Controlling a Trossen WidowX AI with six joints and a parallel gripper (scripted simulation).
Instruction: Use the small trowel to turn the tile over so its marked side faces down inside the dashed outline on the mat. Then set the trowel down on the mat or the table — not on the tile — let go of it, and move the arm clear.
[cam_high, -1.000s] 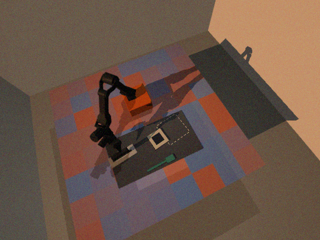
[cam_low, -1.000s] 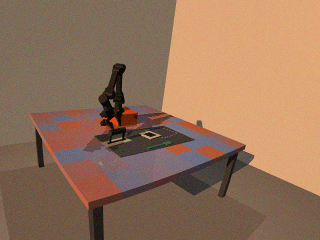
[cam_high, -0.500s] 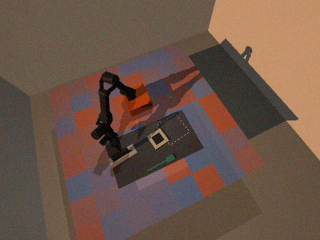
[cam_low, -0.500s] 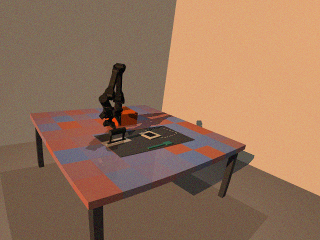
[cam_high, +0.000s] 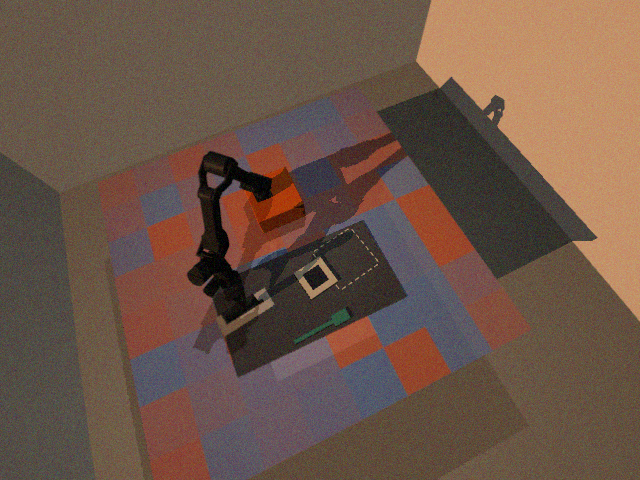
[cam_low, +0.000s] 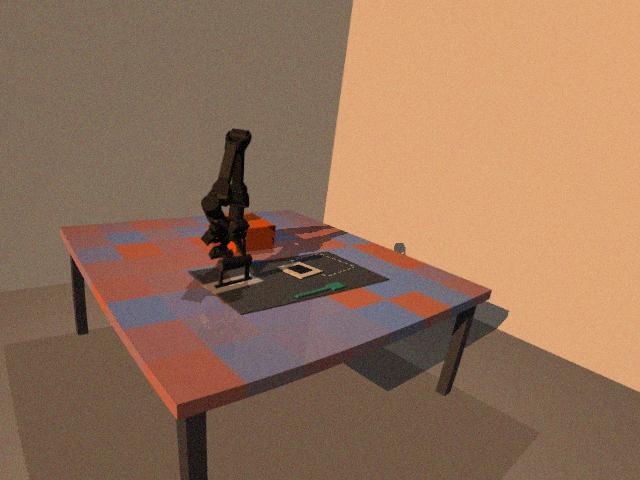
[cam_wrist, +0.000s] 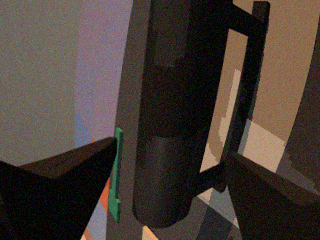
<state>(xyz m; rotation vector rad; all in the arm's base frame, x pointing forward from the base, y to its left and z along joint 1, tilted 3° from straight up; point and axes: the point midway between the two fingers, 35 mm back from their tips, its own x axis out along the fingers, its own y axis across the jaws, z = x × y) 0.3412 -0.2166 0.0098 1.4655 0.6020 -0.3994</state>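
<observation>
The dark mat lies 200 mm to the left of my gripper tip, 90 mm below it and 30 mm ahead of it. From my gripper tip the other things lie so: tile: 260 mm to the left, 60 mm below; then trowel: 220 mm to the left, 170 mm ahead, 70 mm below.
</observation>
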